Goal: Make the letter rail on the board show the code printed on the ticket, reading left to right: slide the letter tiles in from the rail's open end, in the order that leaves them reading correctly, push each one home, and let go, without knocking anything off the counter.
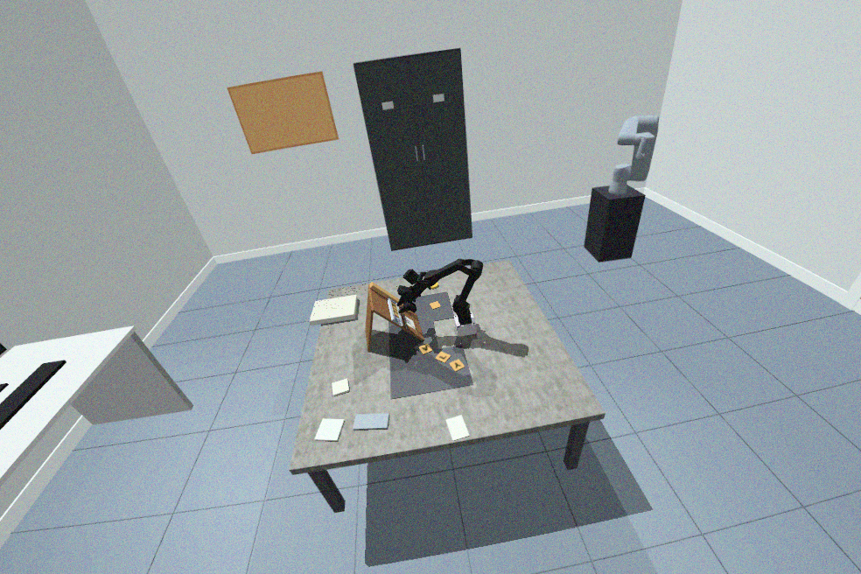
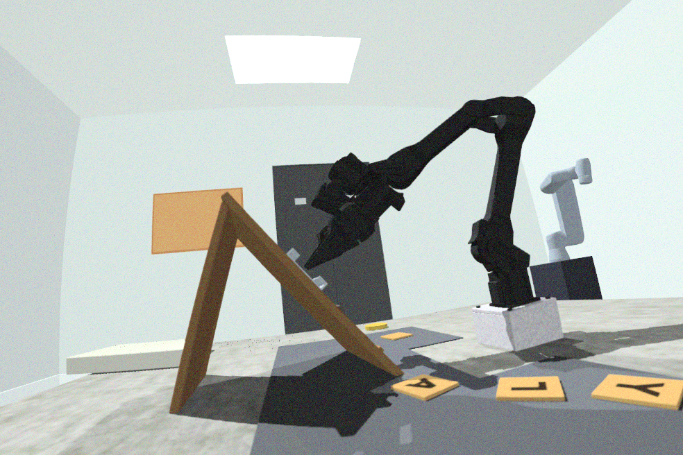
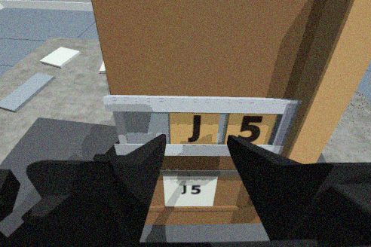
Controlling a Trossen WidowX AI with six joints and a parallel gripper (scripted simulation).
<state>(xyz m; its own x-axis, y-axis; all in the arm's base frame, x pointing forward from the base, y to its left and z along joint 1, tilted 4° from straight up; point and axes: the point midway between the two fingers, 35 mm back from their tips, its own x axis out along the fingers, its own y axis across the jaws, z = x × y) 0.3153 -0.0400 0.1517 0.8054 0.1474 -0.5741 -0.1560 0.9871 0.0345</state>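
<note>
Now: the j tile 2 cm ahead of my gripper tip and 2 cm below it. The rest, counted from my gripper tip: white ticket: 4 cm behind, 1 cm to the right, 10 cm below; then dark mat: 15 cm behind, 4 cm to the left, 18 cm below; then orange tile marked 5: 3 cm ahead, 6 cm to the right, 2 cm below.
</note>
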